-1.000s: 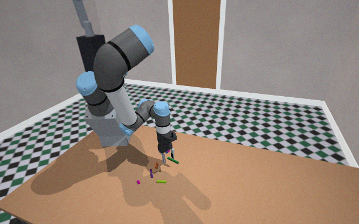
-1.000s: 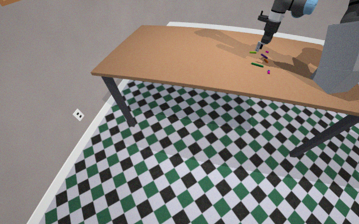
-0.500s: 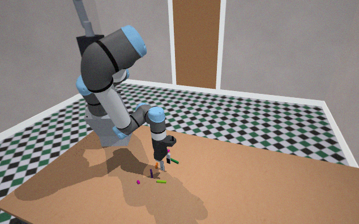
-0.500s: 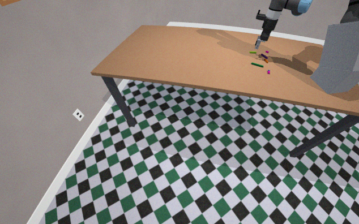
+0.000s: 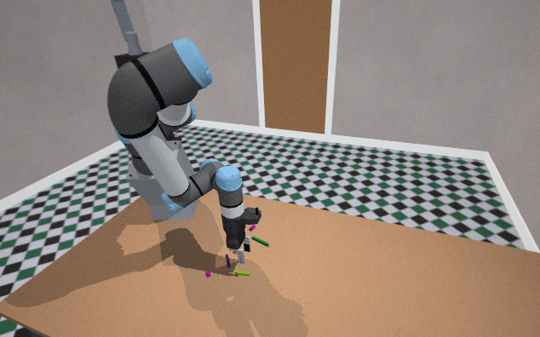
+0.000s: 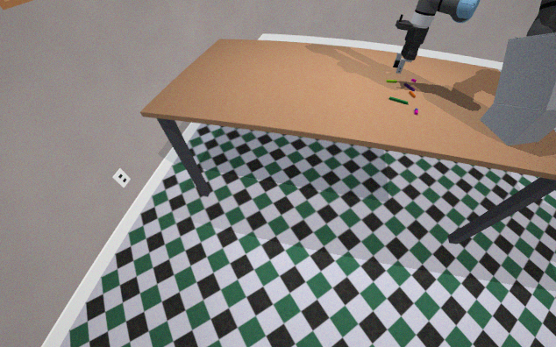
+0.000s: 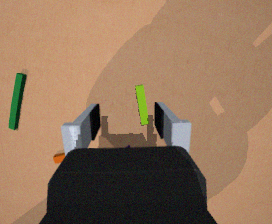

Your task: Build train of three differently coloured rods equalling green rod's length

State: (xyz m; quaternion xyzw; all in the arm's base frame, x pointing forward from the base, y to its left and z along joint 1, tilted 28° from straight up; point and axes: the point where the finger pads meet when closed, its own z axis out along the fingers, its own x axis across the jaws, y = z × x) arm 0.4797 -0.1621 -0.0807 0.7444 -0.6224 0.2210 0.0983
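My hand is 8 cm above the lime rod and 2 cm to the left of it. Also, from my hand: purple rod 8 cm below, 8 cm behind, 1 cm to the left; green rod 15 cm to the left, 8 cm below, 2 cm behind; orange rod 9 cm behind, 8 cm to the left, 8 cm below.
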